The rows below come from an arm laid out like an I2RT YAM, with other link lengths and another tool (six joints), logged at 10 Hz.
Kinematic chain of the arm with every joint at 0, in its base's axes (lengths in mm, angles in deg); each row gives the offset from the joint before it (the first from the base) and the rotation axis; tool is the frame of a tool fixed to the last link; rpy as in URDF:
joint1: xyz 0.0 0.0 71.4 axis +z
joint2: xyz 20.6 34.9 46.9 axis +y
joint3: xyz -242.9 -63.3 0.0 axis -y
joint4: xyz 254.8 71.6 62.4 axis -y
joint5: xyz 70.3 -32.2 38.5 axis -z
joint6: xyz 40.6 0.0 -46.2 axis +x
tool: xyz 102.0 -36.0 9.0 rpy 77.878 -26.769 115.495
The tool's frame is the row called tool.
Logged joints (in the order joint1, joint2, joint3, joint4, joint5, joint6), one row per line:
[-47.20, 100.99, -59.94, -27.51, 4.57, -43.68]
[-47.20, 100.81, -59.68, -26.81, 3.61, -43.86]
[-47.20, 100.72, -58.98, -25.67, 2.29, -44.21]
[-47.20, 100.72, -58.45, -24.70, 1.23, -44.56]
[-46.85, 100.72, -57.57, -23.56, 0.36, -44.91]
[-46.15, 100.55, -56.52, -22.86, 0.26, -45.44]
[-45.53, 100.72, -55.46, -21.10, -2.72, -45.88]
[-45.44, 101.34, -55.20, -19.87, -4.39, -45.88]
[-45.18, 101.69, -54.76, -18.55, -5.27, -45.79]
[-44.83, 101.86, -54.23, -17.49, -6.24, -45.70]
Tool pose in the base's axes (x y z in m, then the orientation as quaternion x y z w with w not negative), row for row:
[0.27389, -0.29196, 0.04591, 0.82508, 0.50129, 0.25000, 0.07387]
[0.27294, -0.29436, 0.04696, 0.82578, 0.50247, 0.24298, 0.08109]
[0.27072, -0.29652, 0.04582, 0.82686, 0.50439, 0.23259, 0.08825]
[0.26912, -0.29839, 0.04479, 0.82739, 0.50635, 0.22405, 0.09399]
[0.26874, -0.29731, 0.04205, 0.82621, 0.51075, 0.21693, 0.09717]
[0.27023, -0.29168, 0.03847, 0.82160, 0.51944, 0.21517, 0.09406]
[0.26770, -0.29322, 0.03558, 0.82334, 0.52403, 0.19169, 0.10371]
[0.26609, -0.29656, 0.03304, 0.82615, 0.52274, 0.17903, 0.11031]
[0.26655, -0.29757, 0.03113, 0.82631, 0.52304, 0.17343, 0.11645]
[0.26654, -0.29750, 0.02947, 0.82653, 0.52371, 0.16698, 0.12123]
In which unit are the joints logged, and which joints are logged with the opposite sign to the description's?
The joints are logged in degrees. Opposite sign: joint3, joint5.
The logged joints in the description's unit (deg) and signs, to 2 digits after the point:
[-47.20, 100.99, 59.94, -27.51, -4.57, -43.68]
[-47.20, 100.81, 59.68, -26.81, -3.61, -43.86]
[-47.20, 100.72, 58.98, -25.67, -2.29, -44.21]
[-47.20, 100.72, 58.45, -24.70, -1.23, -44.56]
[-46.85, 100.72, 57.57, -23.56, -0.36, -44.91]
[-46.15, 100.55, 56.52, -22.86, -0.26, -45.44]
[-45.53, 100.72, 55.46, -21.10, 2.72, -45.88]
[-45.44, 101.34, 55.20, -19.87, 4.39, -45.88]
[-45.18, 101.69, 54.76, -18.55, 5.27, -45.79]
[-44.83, 101.86, 54.23, -17.49, 6.24, -45.70]

